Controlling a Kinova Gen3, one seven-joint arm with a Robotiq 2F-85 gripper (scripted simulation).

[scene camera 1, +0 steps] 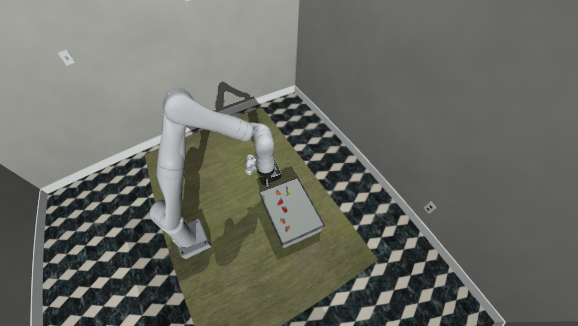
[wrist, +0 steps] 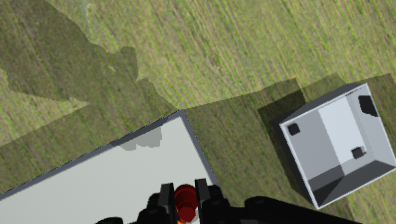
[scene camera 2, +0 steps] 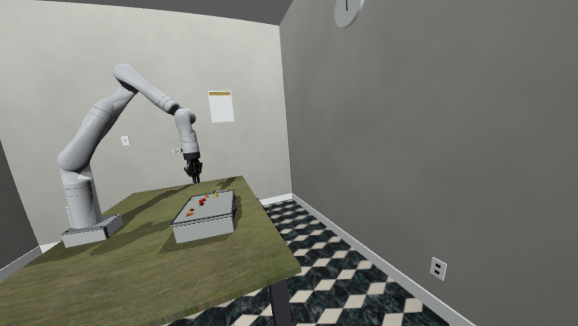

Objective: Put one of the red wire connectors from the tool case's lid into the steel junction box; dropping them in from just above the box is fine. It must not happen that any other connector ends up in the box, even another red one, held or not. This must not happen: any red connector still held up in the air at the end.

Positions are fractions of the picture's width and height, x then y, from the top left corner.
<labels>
A tool case shows in scene camera 1 (0.52,0.67), in the wrist view (0.31,0.78) and in scene camera 2 (0.37,0.68).
</labels>
